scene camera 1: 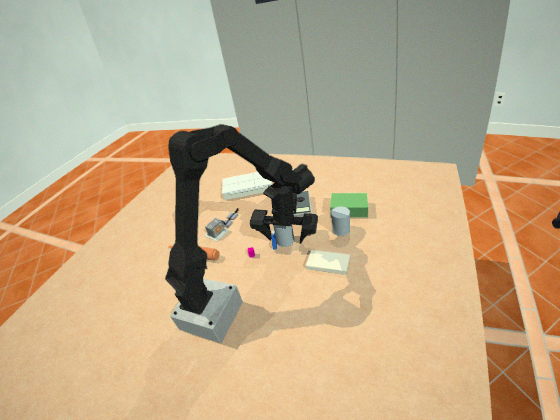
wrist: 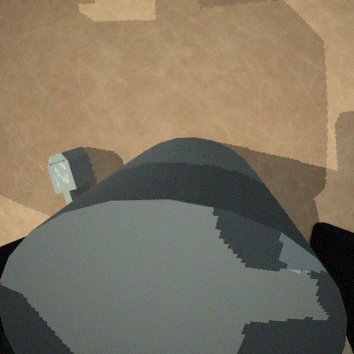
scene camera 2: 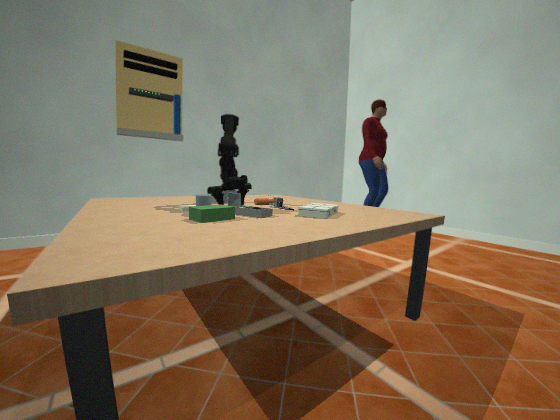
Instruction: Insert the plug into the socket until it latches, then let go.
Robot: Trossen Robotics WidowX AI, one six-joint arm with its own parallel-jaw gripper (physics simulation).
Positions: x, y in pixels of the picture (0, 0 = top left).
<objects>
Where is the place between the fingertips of my gripper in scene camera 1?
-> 285, 240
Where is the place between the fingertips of my gripper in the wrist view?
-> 195, 237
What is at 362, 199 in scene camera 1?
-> A green block.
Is my gripper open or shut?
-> Open.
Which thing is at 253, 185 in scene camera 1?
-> A white box.
</objects>
